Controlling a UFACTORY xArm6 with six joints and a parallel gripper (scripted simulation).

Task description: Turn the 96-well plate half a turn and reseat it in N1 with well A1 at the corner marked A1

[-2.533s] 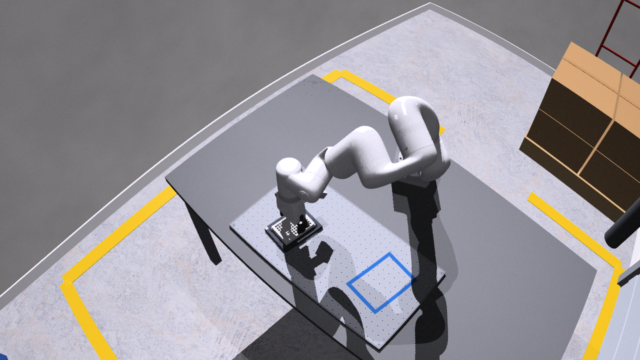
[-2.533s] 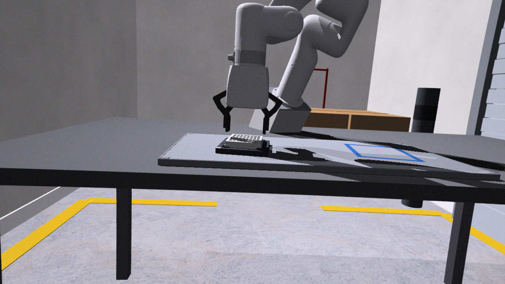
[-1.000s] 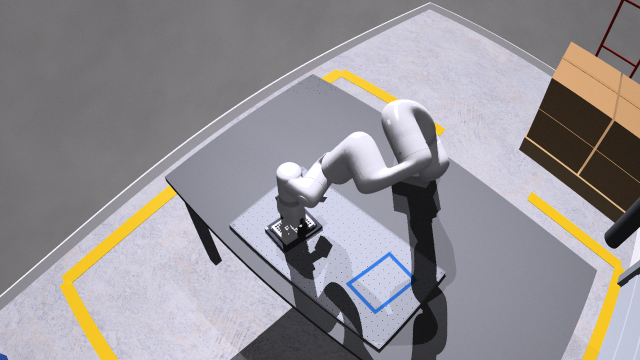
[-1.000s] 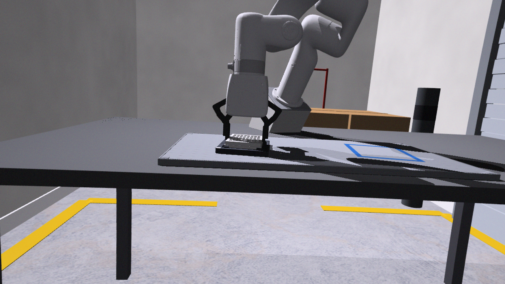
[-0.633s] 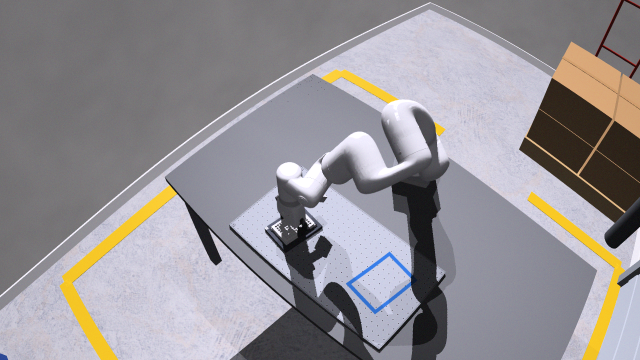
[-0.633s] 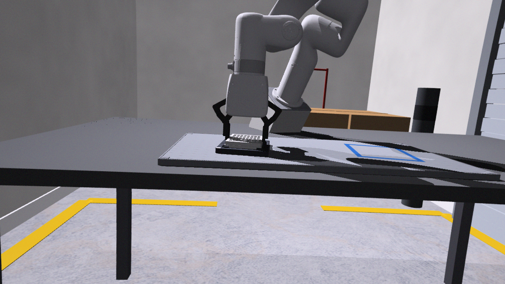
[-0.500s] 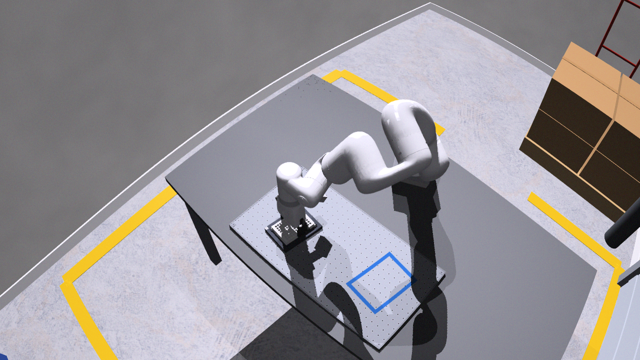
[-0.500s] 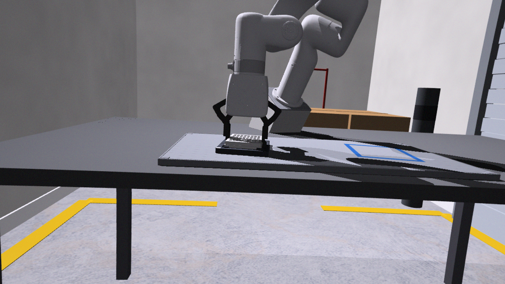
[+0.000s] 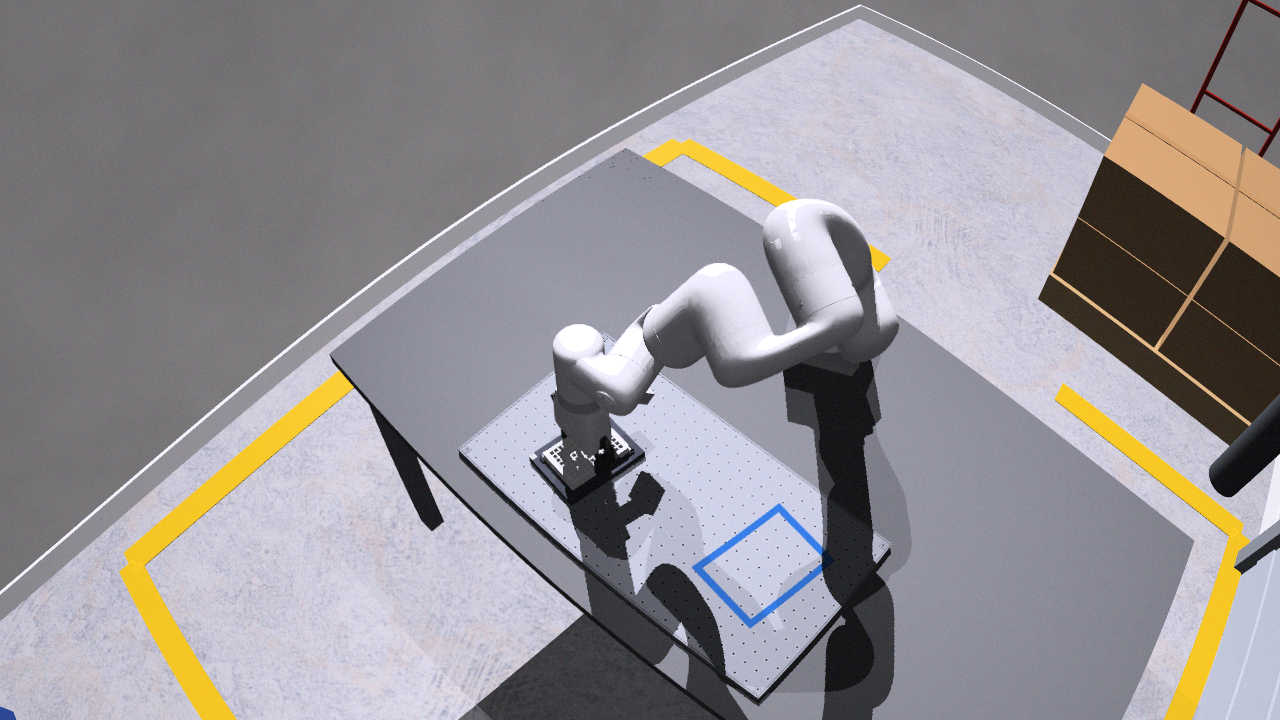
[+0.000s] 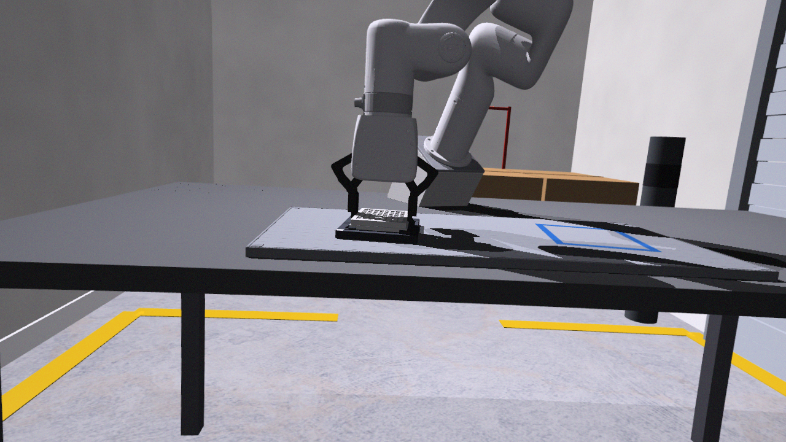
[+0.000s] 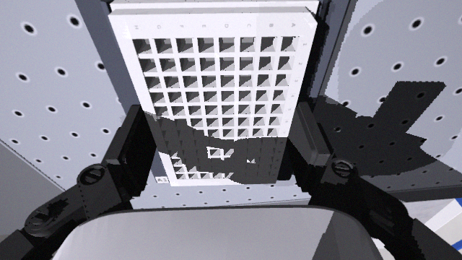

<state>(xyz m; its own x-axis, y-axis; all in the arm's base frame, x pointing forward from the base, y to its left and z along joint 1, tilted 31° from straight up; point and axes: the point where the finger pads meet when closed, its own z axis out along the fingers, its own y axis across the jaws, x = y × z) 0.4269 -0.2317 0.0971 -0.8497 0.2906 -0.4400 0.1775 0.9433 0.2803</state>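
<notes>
The white 96-well plate is 1 cm below my hand. From my hand the other things lie so: A1 label: 6 cm ahead, 7 cm to the right, 2 cm below; plate nest N1: 2 cm below.
</notes>
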